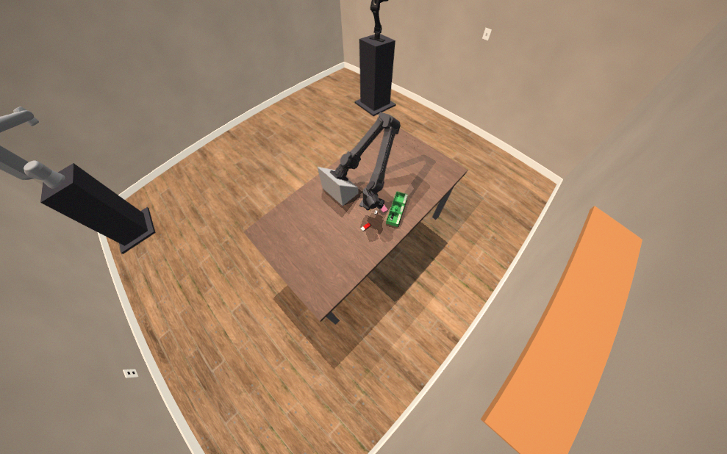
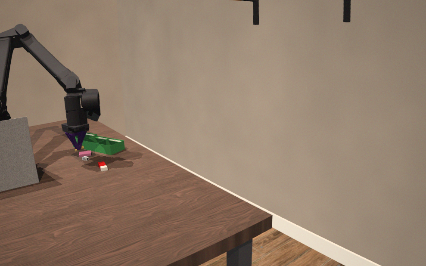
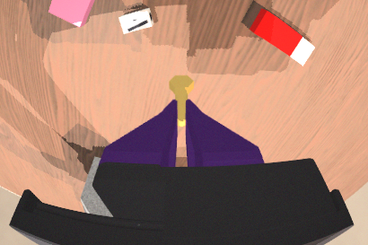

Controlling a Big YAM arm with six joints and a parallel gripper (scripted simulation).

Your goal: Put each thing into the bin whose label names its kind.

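Right now the white piece is 6 cm below my hand, 5 cm to the left of it and 3 cm ahead of it. Also, from my hand: pink pad (12 cm to the left, 7 cm below, 4 cm ahead); then brass-coloured bolt (1 cm below, 1 cm ahead); then red-and-white block (8 cm to the right, 7 cm below, 7 cm ahead).
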